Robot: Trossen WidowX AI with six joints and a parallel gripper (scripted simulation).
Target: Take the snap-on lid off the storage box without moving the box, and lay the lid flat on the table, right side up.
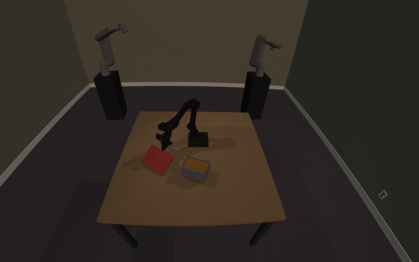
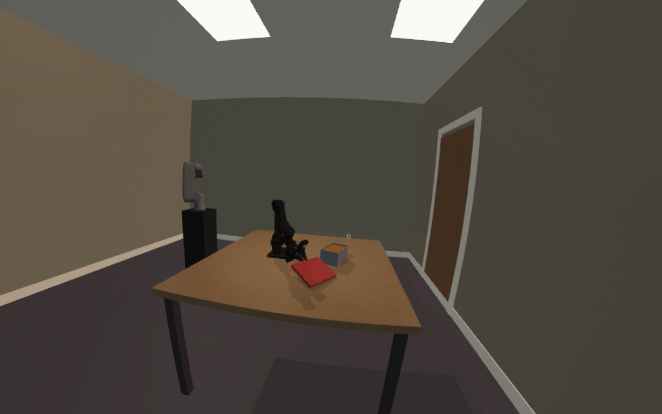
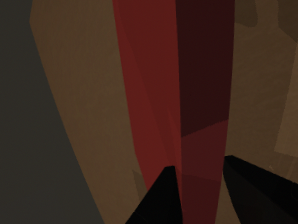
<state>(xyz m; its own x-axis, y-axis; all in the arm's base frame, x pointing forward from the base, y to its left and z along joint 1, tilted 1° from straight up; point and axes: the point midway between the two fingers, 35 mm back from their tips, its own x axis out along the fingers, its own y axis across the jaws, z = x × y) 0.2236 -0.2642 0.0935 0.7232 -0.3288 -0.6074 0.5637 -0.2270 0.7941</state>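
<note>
The snap-on lid is 6 cm ahead of my gripper tip, 5 cm to the right of it and 3 cm below it. The rest, counted from my gripper tip: grey storage box: 26 cm to the left, 18 cm ahead, 4 cm below.
</note>
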